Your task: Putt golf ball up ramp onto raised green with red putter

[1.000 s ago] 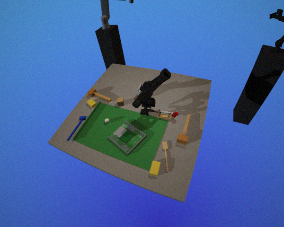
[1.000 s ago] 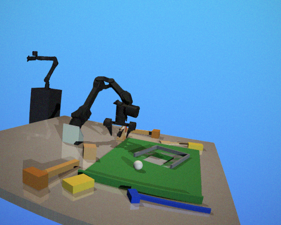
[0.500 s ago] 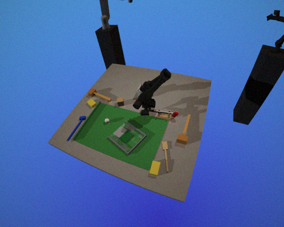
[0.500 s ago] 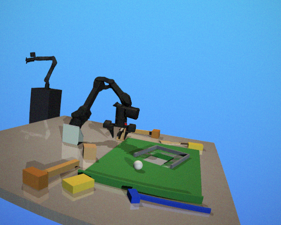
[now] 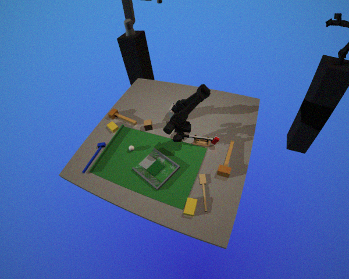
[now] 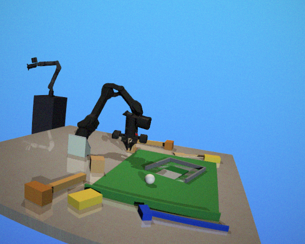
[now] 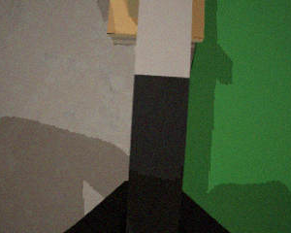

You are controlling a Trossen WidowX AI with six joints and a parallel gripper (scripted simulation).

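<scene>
The tan cube is 5 cm behind my gripper tip and 32 cm to the right of it. Also, from my gripper tip: white golf ball: 20 cm ahead, 34 cm to the right, 1 cm below; red putter: 2 cm behind, 11 cm to the left, 3 cm above; wooden stand: 2 cm behind, 13 cm to the left.
</scene>
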